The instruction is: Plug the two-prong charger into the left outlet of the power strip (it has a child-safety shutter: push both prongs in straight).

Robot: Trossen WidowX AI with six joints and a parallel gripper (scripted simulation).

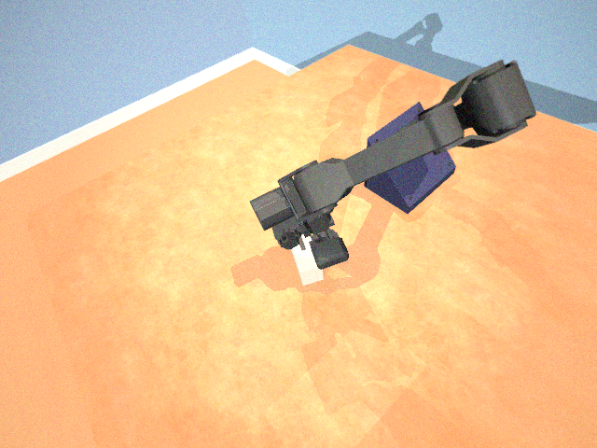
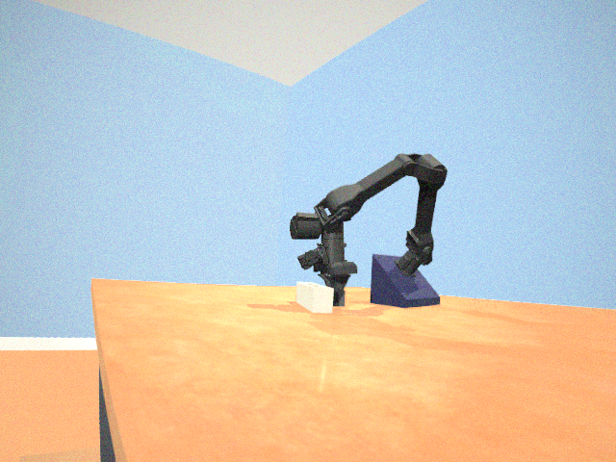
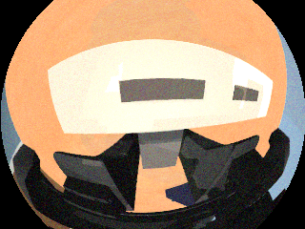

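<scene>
Now: the dark grey charger 20 mm ahead of my gripper tip, 10 mm to the right of it and 10 mm above it.
</scene>
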